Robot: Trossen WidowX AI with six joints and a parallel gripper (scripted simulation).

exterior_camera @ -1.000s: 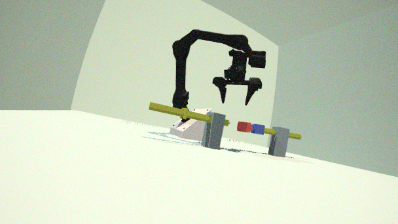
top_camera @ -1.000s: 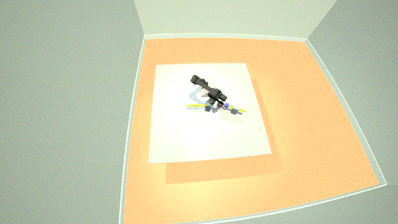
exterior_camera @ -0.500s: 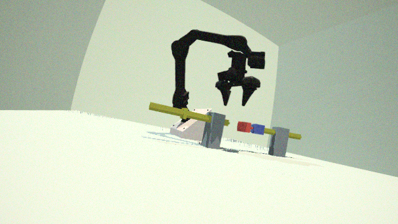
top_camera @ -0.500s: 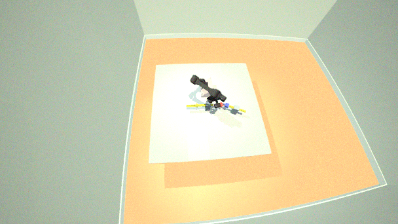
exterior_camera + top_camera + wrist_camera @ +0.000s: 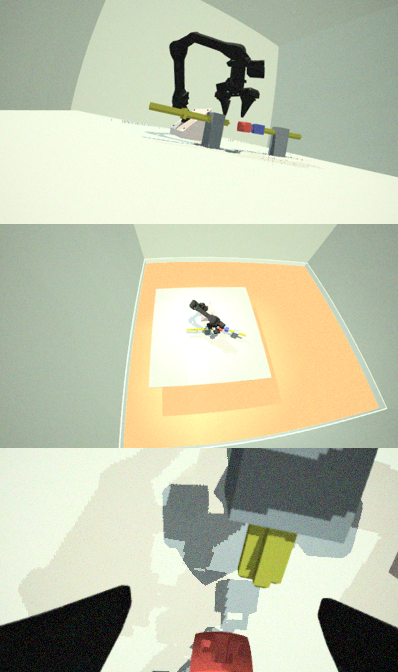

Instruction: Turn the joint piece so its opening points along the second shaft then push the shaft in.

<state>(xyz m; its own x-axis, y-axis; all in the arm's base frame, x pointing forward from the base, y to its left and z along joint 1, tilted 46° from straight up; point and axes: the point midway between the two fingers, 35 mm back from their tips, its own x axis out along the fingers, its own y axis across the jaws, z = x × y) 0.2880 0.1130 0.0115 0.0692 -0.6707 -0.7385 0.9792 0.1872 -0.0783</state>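
Right now the red joint piece is 80 mm to the left of my gripper tip, 30 mm below it and 20 mm behind it.
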